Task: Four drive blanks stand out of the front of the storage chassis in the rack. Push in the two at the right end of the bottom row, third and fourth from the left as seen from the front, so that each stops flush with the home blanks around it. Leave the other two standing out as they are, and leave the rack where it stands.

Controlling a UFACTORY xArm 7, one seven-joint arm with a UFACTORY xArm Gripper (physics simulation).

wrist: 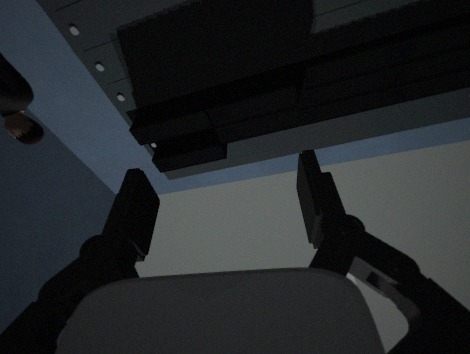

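The storage chassis is a very dark, wide form in the upper part of the wrist view, set at a slant in the rack, whose grey edge carries small pale studs. One dark drive blank stands out as a block at the chassis's lower left corner. A longer dark edge stands out just above it; the shadow hides whether it is another blank. The other blanks cannot be told apart. My gripper is open and empty, its fingertips lying just below the chassis's lower edge in the view, the left one below and left of the block.
A blue strip runs along below the rack, and a pale grey surface lies between and beyond the fingers. A dark rounded object with a brownish end shows at the left edge. A dark blue area fills the lower left.
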